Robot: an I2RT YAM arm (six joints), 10 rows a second.
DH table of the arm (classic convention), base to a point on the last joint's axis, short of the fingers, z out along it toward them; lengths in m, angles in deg. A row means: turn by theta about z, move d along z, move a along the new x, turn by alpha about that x. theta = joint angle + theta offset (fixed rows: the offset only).
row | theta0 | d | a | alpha
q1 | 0 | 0.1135 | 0.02 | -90
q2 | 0 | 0 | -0.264 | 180
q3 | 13.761 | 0 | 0.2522 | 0
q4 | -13.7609 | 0 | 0.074 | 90
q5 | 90 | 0 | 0 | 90
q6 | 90 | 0.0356 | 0 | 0
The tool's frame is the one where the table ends.
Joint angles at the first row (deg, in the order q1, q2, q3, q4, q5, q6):
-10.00, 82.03, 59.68, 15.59, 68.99, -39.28
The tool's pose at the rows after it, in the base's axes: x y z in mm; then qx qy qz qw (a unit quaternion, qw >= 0):
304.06 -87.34 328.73 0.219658 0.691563 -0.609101 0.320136
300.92 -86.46 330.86 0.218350 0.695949 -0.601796 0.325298
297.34 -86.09 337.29 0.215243 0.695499 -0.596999 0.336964
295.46 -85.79 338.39 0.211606 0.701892 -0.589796 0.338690
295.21 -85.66 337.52 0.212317 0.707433 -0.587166 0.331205
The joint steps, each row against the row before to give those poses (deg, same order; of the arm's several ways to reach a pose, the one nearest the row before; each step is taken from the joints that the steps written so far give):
0.03, -0.93, 0.28, -3.24, 0.72, 2.88
0.02, -0.89, 0.25, -2.54, -0.94, 1.72
-0.10, -1.13, 0.17, -0.13, -1.32, -0.34
-0.05, -0.52, 0.48, -2.77, -1.01, 1.57
0.02, 0.10, 0.73, -3.11, 0.20, 1.81

